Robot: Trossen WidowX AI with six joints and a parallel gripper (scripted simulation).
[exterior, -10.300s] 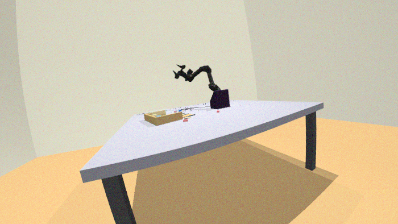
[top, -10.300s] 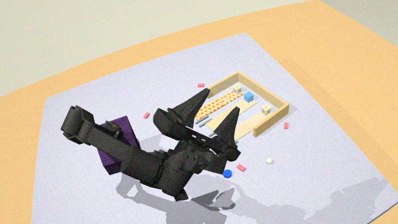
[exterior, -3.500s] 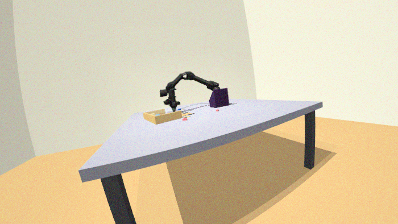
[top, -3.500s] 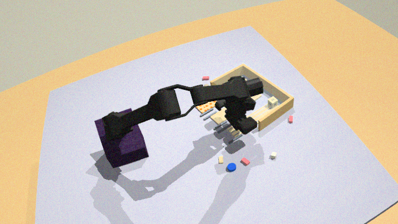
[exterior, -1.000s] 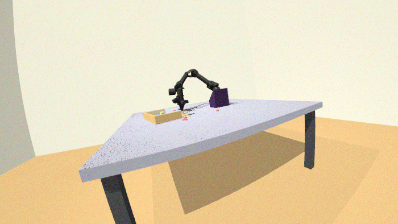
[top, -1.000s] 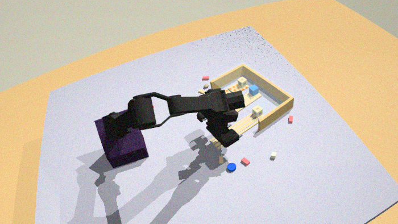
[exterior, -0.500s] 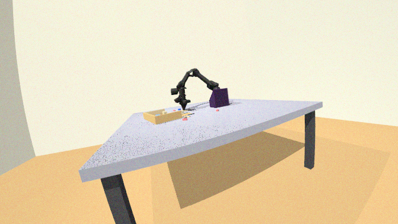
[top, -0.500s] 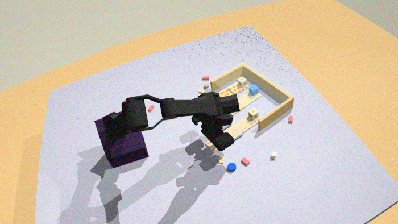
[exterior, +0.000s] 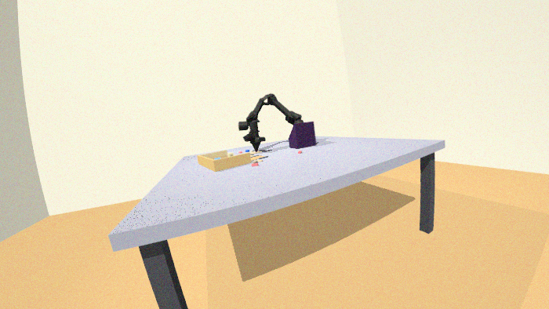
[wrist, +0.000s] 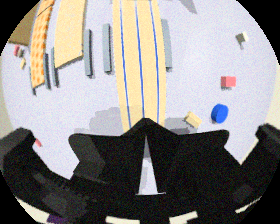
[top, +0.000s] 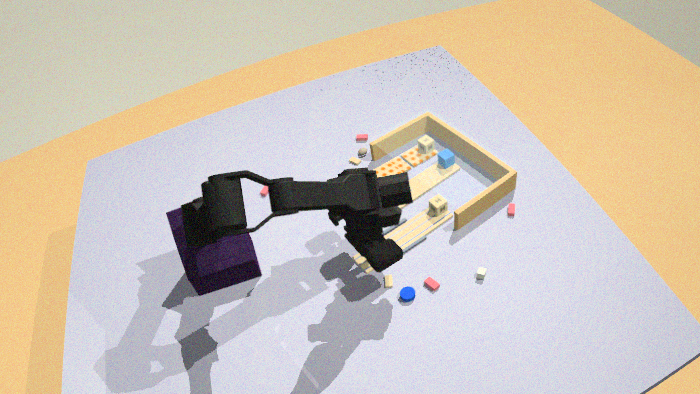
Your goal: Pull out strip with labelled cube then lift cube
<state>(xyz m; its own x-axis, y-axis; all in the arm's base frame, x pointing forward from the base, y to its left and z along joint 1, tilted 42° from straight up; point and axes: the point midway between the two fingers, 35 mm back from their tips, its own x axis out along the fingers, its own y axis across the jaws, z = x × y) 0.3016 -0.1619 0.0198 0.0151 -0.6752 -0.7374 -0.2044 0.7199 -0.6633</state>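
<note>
My gripper tip is 9 cm short of the strip and 2 cm to the right of it. Round my gripper tip: blue disc: 3 cm ahead, 12 cm to the right.
</note>
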